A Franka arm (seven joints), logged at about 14 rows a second.
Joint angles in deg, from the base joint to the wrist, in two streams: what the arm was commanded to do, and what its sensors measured. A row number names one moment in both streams.
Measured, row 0:
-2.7 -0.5 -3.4 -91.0 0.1 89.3 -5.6
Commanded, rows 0 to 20:
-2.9 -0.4 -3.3 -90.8 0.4 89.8 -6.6
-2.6 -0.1 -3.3 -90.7 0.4 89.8 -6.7
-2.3 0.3 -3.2 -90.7 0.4 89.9 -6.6
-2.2 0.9 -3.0 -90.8 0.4 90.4 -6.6
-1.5 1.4 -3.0 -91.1 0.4 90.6 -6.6
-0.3 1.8 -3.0 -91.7 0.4 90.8 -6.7
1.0 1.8 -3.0 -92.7 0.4 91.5 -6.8
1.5 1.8 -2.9 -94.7 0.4 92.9 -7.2
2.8 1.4 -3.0 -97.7 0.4 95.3 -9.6
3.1 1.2 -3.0 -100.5 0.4 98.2 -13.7
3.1 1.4 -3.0 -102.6 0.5 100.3 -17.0
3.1 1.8 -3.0 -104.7 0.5 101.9 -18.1
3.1 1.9 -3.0 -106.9 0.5 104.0 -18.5
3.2 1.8 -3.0 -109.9 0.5 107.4 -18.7
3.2 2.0 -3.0 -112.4 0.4 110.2 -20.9
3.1 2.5 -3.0 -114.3 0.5 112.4 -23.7
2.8 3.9 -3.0 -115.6 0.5 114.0 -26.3
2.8 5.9 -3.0 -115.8 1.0 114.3 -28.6
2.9 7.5 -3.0 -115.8 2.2 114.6 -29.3
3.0 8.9 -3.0 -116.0 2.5 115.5 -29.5
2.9 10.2 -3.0 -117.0 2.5 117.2 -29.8
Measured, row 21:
3.0 8.0 -2.8 -116.3 1.2 114.8 -27.8
